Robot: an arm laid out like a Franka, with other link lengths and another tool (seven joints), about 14 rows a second.
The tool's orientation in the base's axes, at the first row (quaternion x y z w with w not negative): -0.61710, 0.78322, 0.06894, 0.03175
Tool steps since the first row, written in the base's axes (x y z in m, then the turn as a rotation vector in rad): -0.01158, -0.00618, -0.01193, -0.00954, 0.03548, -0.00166; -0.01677, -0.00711, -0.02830, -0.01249, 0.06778, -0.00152; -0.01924, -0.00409, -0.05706, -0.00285, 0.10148, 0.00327; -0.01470, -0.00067, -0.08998, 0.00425, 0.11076, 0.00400; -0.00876, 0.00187, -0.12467, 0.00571, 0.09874, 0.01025; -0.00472, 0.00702, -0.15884, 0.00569, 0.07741, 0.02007
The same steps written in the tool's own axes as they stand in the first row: 0.01029, 0.00901, 0.01129, -0.03166, 0.01727, 0.00720; 0.01462, 0.01271, 0.02752, -0.06207, 0.02754, 0.01192; 0.01618, 0.01382, 0.05648, -0.09742, 0.02622, 0.01180; 0.01625, 0.00793, 0.08936, -0.10812, 0.02150, 0.01220; 0.01708, 0.00036, 0.12382, -0.09775, 0.01776, 0.00420; 0.01578, -0.00474, 0.15821, -0.07854, 0.01357, -0.00865
